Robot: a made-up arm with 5 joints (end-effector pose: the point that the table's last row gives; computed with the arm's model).
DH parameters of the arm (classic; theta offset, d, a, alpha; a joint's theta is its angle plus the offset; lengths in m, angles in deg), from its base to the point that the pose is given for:
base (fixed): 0 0 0.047 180
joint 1: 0 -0.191 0.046 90
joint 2: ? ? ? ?
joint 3: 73.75 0 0.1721 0
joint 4: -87.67 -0.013 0 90
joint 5: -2.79 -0.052 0 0
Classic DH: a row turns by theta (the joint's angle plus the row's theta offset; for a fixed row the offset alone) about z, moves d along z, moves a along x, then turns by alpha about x.
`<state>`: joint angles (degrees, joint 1 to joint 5).
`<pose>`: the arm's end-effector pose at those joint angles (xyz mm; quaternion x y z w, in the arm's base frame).
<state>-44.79 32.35 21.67 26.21 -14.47</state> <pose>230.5 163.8 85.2 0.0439 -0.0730 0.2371 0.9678</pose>
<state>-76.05 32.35 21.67 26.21 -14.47</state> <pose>118.8 235.2 85.2 0.0619 -0.0585 0.4890 0.8681</pose>
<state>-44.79 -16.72 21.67 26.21 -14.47</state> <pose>238.4 171.6 272.5 0.2532 -0.4209 0.2073 0.8460</pose>
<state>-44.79 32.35 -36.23 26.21 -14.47</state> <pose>304.1 236.9 270.3 0.2870 -0.4771 0.1976 0.8068</pose>
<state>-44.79 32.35 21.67 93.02 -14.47</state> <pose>193.2 126.9 108.1 -0.2461 0.4092 0.2091 0.8534</pose>
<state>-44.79 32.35 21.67 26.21 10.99</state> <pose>230.5 163.8 85.2 0.0267 -0.0809 0.4445 0.8917</pose>
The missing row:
joint 2: -76.08 0 0.1164 0
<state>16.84 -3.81 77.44 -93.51 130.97</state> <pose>206.4 -61.8 160.3 -0.7807 -0.2460 0.4744 0.3240</pose>
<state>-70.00 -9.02 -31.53 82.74 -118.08</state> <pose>134.7 202.8 389.2 0.4034 0.0384 -0.3926 0.8256</pose>
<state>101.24 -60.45 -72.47 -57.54 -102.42</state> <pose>75.5 210.3 382.8 0.0222 -0.6393 0.7482 0.1758</pose>
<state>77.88 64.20 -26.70 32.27 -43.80</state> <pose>101.2 -314.2 67.0 -0.0474 -0.1691 -0.8711 0.4586</pose>
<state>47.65 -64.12 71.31 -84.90 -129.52</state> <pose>131.1 -111.6 301.7 0.6695 -0.7350 -0.1070 0.0000</pose>
